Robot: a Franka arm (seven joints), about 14 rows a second.
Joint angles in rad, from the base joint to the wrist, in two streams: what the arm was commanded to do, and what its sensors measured. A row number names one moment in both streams.
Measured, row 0:
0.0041, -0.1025, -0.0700, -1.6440, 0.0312, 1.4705, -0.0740
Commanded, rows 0 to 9:
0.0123, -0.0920, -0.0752, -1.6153, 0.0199, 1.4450, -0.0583
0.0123, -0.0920, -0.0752, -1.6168, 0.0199, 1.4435, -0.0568
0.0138, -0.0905, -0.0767, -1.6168, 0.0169, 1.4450, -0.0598
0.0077, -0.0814, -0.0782, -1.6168, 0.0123, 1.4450, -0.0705
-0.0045, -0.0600, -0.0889, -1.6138, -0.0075, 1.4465, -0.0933
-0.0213, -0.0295, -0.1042, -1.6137, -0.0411, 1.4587, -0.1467
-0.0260, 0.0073, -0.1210, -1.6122, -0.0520, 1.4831, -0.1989
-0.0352, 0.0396, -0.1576, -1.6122, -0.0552, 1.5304, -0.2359
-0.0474, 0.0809, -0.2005, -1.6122, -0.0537, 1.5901, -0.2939
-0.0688, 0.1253, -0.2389, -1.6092, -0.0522, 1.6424, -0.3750
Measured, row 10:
-0.0368, 0.0300, -0.1758, -1.6453, -0.0441, 1.5739, -0.2568
